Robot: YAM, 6 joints.
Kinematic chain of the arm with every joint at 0, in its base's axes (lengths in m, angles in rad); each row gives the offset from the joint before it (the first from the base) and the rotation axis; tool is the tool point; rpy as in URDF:
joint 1: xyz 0 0 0.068 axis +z
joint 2: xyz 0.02 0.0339 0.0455 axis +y
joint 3: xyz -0.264 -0.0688 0 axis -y
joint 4: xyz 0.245 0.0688 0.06 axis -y
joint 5: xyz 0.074 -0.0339 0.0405 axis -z
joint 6: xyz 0.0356 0 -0.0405 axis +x
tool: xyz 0 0 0 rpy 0 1.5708 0
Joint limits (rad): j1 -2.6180..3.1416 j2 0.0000..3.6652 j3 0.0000..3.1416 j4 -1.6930..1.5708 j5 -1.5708..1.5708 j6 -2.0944..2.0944
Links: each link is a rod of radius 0.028 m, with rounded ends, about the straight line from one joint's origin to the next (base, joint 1, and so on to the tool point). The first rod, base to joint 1, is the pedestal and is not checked.
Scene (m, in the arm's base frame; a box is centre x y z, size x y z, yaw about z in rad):
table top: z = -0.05
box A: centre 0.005 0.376 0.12 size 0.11 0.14 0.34 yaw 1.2
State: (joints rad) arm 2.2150 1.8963 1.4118 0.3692 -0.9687 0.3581
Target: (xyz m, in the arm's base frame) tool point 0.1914 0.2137 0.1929
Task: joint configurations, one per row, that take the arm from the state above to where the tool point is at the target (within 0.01 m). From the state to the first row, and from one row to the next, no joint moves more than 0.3 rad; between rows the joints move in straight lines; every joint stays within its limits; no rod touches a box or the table.
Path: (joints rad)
1: 1.9645 1.7734 1.4040 0.4439 -0.8777 0.3862
2: 1.7140 1.6505 1.3962 0.5186 -0.7868 0.4143
3: 1.4635 1.5276 1.3884 0.5933 -0.6958 0.4424
4: 1.2017 1.5966 1.2448 0.4358 -0.6821 0.4992
5: 0.9400 1.6657 1.1012 0.2782 -0.6684 0.5560
6: 0.6782 1.7347 0.9575 0.1207 -0.6547 0.6128
7: 0.7082 1.5987 0.8239 0.1346 -0.8100 0.4855
8: 0.7382 1.4627 0.6903 0.1485 -0.9652 0.3581

